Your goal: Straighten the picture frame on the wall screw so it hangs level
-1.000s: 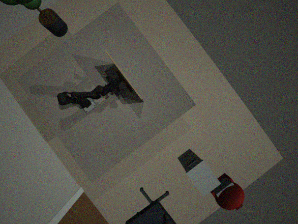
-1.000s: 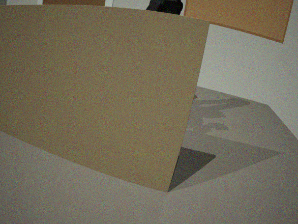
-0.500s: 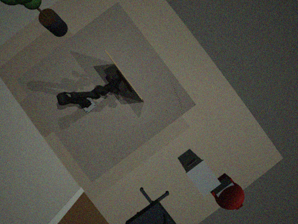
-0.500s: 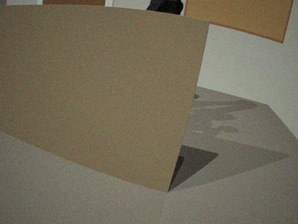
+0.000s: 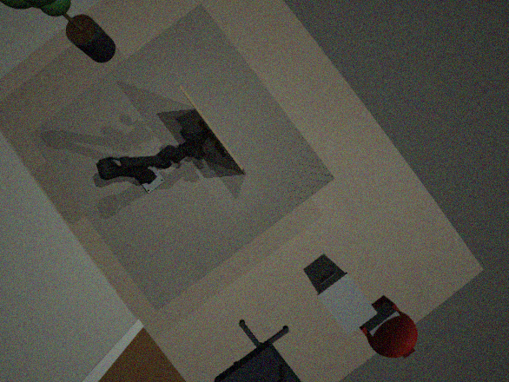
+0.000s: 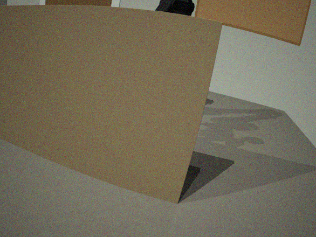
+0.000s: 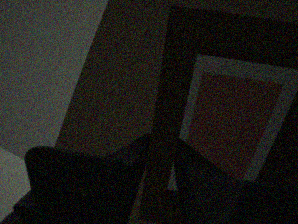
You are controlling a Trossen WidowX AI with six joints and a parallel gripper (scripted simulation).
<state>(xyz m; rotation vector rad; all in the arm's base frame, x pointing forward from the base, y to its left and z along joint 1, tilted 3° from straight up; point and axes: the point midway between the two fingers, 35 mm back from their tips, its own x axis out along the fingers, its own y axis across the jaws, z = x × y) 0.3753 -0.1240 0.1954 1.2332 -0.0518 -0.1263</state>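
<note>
My gripper tip is 5 cm above the picture frame and 2 cm to the left of it. From my gripper tip the other things lie so: wall panel: 6 cm below, 2 cm to the right, 2 cm ahead.
</note>
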